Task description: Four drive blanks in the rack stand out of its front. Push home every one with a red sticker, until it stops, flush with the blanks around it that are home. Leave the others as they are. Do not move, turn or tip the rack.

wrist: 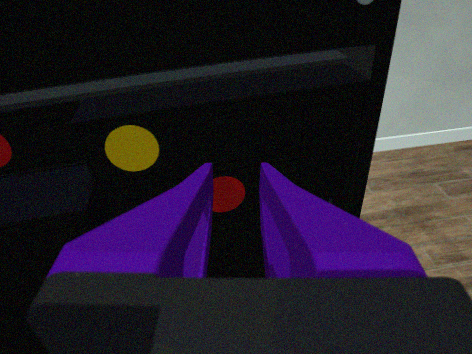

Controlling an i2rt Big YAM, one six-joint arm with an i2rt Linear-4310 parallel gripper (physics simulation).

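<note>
The black rack (310, 130) fills most of the wrist view, its front very dark. A red sticker (229, 194) shows between the purple fingers, its left edge hidden by the left finger. A yellow sticker (132, 148) is up and to the left of it and looks larger. Another red sticker (4, 150) is cut by the left edge of the view. The blanks' outlines are too dark to tell how far each stands out. My gripper (236, 176) is shut, with a narrow empty gap between its fingertips, in front of the right part of the rack. Contact is not visible.
A faint grey bar-like band (200, 70) crosses the rack's front above the stickers. A small grey round spot (365, 1) is at the top edge. Right of the rack are a pale wall (435, 65), a white skirting board (425, 139) and a wood floor (425, 190).
</note>
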